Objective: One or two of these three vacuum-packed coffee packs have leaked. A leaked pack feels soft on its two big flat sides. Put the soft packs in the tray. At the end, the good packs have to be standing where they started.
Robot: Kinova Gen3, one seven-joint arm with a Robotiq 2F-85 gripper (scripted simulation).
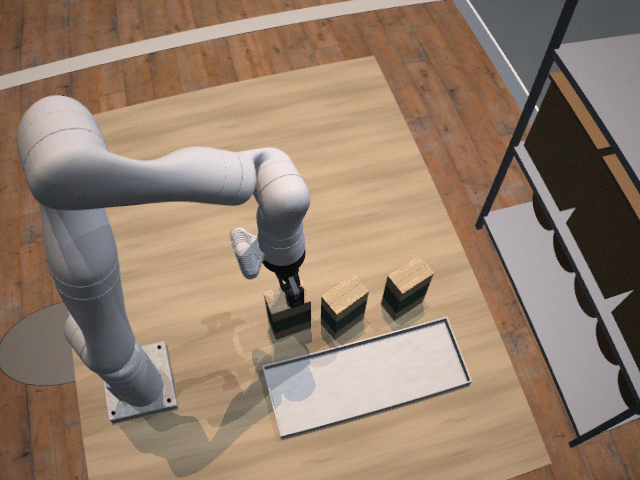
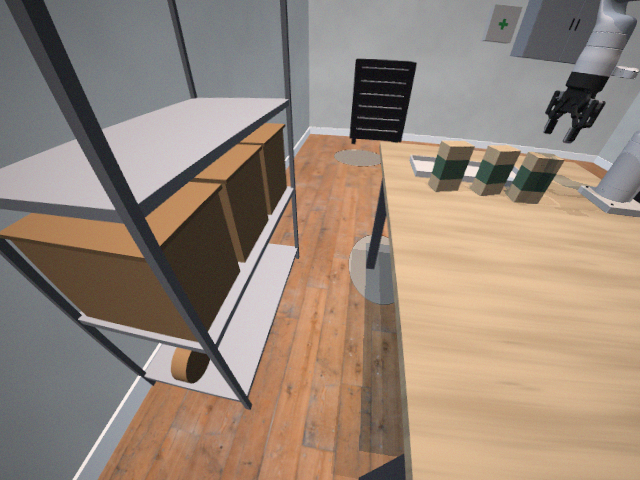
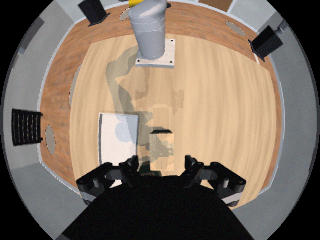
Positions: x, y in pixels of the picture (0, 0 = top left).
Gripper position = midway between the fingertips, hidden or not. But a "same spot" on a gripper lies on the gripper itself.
Scene:
gripper: image 1; image 2 556, 137; image 3
tray: image 1; image 2; image 3 118, 133
same spot on tray: point(image 2: 424, 164) = point(image 1: 441, 374)
same spot on gripper: point(image 1: 285, 287) = point(image 3: 122, 174)

